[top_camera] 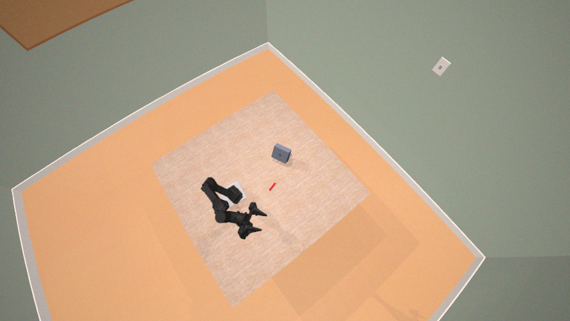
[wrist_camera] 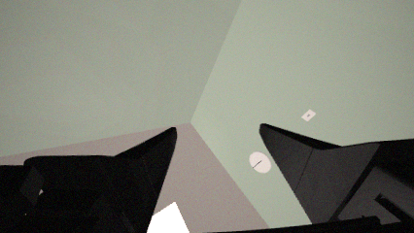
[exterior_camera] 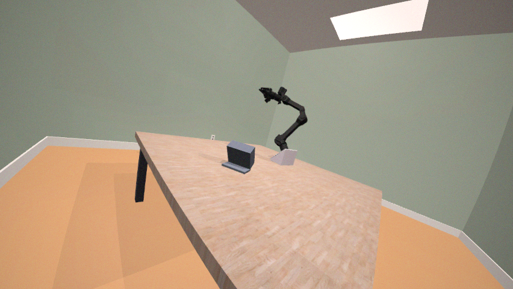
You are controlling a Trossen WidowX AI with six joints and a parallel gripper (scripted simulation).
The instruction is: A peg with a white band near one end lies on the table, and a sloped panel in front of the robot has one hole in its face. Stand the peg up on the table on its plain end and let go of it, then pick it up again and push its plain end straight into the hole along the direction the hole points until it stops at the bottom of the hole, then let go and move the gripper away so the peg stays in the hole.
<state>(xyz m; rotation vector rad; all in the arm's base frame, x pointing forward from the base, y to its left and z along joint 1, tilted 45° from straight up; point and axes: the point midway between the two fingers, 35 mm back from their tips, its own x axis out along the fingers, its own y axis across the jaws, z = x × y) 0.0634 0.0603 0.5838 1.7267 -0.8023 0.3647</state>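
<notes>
Right now the peg is 220 mm ahead of my gripper tip, 290 mm to the left of it and 550 mm below it. Also, from my gripper tip: flat foot plate (410 mm ahead, 470 mm to the left, 550 mm below); panel (390 mm ahead, 460 mm to the left, 490 mm below).
</notes>
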